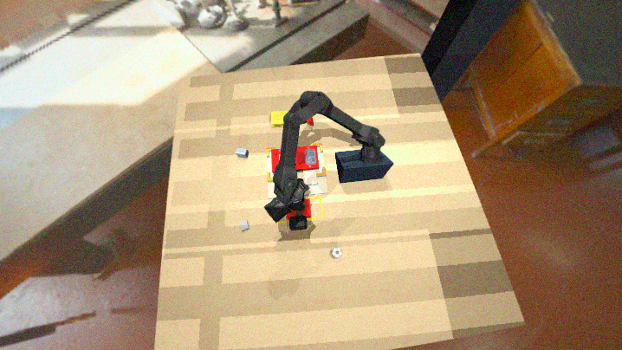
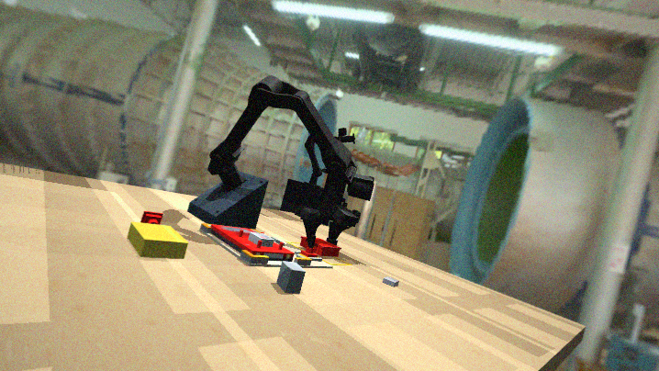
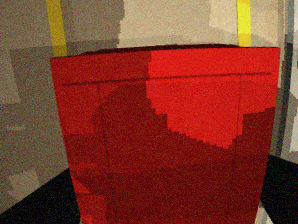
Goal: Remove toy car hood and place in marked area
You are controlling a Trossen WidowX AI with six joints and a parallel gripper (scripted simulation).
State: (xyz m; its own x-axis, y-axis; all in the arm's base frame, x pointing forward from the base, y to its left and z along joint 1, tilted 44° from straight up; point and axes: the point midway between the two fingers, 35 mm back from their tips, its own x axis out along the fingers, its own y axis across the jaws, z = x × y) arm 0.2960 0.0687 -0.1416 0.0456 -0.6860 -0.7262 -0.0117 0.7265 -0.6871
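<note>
My gripper tip is now right at the red hood panel. The rest, counted from my gripper tip: yellow block (5 cm ahead, 43 cm to the right); grey piece (22 cm ahead, 5 cm to the left, 1 cm below).
</note>
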